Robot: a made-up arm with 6 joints. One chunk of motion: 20 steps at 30 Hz.
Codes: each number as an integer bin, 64 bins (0 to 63) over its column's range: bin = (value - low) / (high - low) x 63, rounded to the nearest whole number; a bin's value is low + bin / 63 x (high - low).
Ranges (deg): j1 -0.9..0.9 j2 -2.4..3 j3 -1.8..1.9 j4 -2..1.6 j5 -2.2..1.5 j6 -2.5..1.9
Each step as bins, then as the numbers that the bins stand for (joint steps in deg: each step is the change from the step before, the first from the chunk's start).
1 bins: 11 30 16 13 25 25
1 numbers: -0.586 0.171 -0.860 -1.257 -0.732 -0.754
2 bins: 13 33 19 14 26 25
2 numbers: -0.529 0.429 -0.684 -1.200 -0.673 -0.754
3 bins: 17 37 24 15 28 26
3 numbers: -0.414 0.771 -0.390 -1.143 -0.556 -0.684
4 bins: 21 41 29 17 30 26
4 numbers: -0.300 1.114 -0.097 -1.029 -0.438 -0.684
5 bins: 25 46 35 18 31 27
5 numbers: -0.186 1.543 0.256 -0.971 -0.379 -0.614
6 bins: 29 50 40 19 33 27
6 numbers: -0.071 1.886 0.549 -0.914 -0.262 -0.614
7 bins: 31 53 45 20 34 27
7 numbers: -0.014 2.143 0.843 -0.857 -0.203 -0.614
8 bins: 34 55 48 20 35 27
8 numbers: 0.071 2.314 1.019 -0.857 -0.144 -0.614
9 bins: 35 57 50 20 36 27
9 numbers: 0.100 2.486 1.137 -0.857 -0.086 -0.614
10 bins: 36 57 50 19 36 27
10 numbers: 0.129 2.486 1.137 -0.914 -0.086 -0.614
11 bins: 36 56 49 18 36 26
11 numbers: 0.129 2.400 1.078 -0.971 -0.086 -0.684
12 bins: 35 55 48 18 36 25
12 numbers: 0.100 2.314 1.019 -0.971 -0.086 -0.754
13 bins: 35 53 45 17 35 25
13 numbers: 0.100 2.143 0.843 -1.029 -0.144 -0.754
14 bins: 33 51 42 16 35 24
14 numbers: 0.043 1.971 0.667 -1.086 -0.144 -0.824
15 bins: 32 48 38 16 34 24
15 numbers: 0.014 1.714 0.432 -1.086 -0.203 -0.824
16 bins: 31 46 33 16 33 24
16 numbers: -0.014 1.543 0.138 -1.086 -0.262 -0.824
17 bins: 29 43 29 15 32 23
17 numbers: -0.071 1.286 -0.097 -1.143 -0.321 -0.894
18 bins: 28 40 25 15 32 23
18 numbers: -0.100 1.029 -0.332 -1.143 -0.321 -0.894
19 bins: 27 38 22 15 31 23
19 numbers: -0.129 0.857 -0.508 -1.143 -0.379 -0.894
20 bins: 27 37 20 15 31 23
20 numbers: -0.129 0.771 -0.625 -1.143 -0.379 -0.894
